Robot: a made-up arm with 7 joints. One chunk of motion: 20 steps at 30 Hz.
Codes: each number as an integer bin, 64 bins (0 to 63) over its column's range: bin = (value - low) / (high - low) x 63, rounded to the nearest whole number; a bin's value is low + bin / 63 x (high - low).
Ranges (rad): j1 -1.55..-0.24 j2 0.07..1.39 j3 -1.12..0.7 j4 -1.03..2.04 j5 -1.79..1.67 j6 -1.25..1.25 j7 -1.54..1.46
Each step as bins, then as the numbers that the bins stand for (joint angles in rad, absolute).
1 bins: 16 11 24 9 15 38 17
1 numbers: -1.2173 0.3005 -0.4267 -0.5914 -0.9662 0.2579 -0.7305
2 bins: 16 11 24 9 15 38 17
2 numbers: -1.2173 0.3005 -0.4267 -0.5914 -0.9662 0.2579 -0.7305
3 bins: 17 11 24 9 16 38 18
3 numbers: -1.1965 0.3005 -0.4267 -0.5914 -0.9113 0.2579 -0.6829
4 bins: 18 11 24 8 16 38 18
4 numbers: -1.1757 0.3005 -0.4267 -0.6402 -0.9113 0.2579 -0.6829
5 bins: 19 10 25 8 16 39 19
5 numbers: -1.1549 0.2795 -0.3978 -0.6402 -0.9113 0.2976 -0.6352
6 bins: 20 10 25 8 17 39 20
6 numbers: -1.1341 0.2795 -0.3978 -0.6402 -0.8563 0.2976 -0.5876
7 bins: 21 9 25 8 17 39 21
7 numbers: -1.1133 0.2586 -0.3978 -0.6402 -0.8563 0.2976 -0.5400
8 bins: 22 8 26 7 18 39 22
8 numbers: -1.0925 0.2376 -0.3689 -0.6889 -0.8014 0.2976 -0.4924
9 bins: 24 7 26 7 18 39 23
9 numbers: -1.0510 0.2167 -0.3689 -0.6889 -0.8014 0.2976 -0.4448
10 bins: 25 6 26 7 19 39 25
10 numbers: -1.0302 0.1957 -0.3689 -0.6889 -0.7465 0.2976 -0.3495
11 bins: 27 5 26 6 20 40 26
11 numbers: -0.9886 0.1748 -0.3689 -0.7376 -0.6916 0.3373 -0.3019
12 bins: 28 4 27 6 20 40 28
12 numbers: -0.9678 0.1538 -0.3400 -0.7376 -0.6916 0.3373 -0.2067
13 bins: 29 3 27 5 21 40 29
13 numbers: -0.9470 0.1329 -0.3400 -0.7863 -0.6367 0.3373 -0.1590
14 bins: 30 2 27 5 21 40 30
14 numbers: -0.9262 0.1119 -0.3400 -0.7863 -0.6367 0.3373 -0.1114
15 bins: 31 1 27 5 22 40 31
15 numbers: -0.9054 0.0910 -0.3400 -0.7863 -0.5817 0.3373 -0.0638
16 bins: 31 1 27 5 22 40 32
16 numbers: -0.9054 0.0910 -0.3400 -0.7863 -0.5817 0.3373 -0.0162
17 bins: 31 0 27 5 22 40 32
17 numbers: -0.9054 0.0700 -0.3400 -0.7863 -0.5817 0.3373 -0.0162
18 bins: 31 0 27 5 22 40 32
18 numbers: -0.9054 0.0700 -0.3400 -0.7863 -0.5817 0.3373 -0.0162
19 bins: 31 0 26 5 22 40 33
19 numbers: -0.9054 0.0700 -0.3689 -0.7863 -0.5817 0.3373 0.0314
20 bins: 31 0 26 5 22 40 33
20 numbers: -0.9054 0.0700 -0.3689 -0.7863 -0.5817 0.3373 0.0314
